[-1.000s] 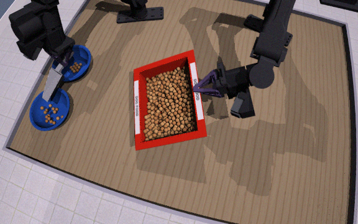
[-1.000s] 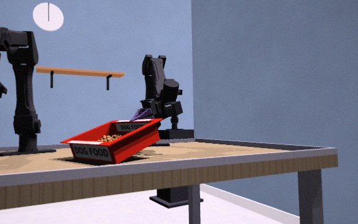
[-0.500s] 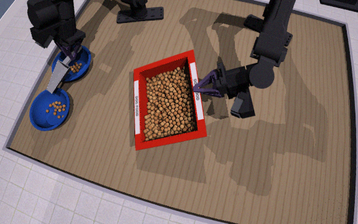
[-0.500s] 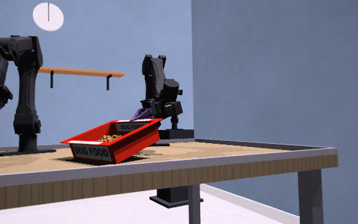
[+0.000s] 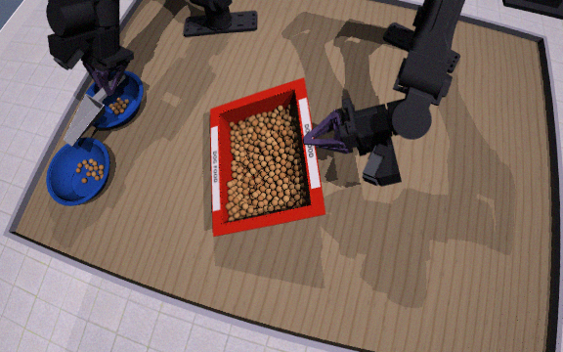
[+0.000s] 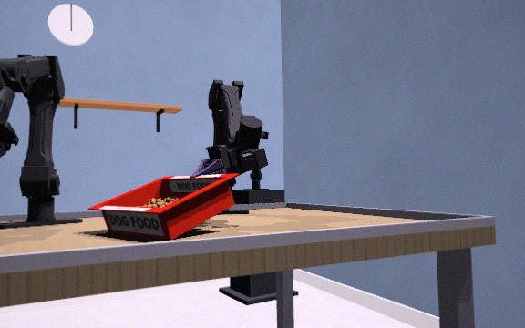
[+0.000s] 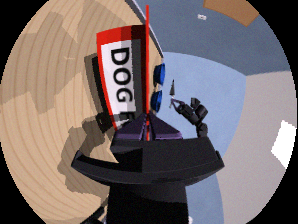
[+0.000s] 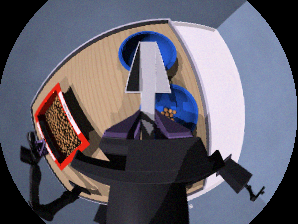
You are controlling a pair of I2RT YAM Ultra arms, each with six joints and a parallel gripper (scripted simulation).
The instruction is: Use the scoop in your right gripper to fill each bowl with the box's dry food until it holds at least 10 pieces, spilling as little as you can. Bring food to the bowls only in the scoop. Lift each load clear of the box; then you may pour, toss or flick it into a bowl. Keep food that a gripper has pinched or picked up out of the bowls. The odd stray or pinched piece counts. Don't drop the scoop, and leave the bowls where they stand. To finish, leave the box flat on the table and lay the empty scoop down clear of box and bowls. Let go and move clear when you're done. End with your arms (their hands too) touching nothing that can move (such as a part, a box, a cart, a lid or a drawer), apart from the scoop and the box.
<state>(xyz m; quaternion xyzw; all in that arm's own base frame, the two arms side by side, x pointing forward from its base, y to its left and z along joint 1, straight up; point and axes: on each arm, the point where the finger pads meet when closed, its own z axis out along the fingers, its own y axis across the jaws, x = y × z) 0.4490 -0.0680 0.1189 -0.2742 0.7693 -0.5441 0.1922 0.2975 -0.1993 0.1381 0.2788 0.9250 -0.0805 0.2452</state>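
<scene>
My right hand is 4 cm short of the grey scoop, 2 cm to the left of it and 1 cm above it.
</scene>
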